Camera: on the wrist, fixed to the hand. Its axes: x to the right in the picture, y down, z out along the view.
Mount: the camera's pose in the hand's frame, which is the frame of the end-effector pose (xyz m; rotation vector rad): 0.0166 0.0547 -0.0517 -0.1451 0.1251 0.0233
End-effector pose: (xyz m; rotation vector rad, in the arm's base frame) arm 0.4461 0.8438 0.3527 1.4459 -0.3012 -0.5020
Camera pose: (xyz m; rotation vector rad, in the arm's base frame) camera 0.4935 0.8829 0.3992 1.3248 -0.1780 -0.4043
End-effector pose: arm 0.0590 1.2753 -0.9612 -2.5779 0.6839 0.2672
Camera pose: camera 0.0489 1.2015 -0.9415 -2.7448 0.7654 0.1695
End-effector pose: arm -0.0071 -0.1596 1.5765 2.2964 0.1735 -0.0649
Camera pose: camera 0.0168 -0.1555 1.6496 2.1578 0.2090 0.1005
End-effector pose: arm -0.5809 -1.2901 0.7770 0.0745 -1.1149 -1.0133
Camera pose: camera -0.5053 -1.2919 0.7918 0.0081 -0.9242 -1.0516
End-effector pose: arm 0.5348 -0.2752 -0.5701 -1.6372 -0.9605 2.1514
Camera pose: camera 0.5870 -0.2887 -0.6252 -1.8343 -1.0865 2.0078
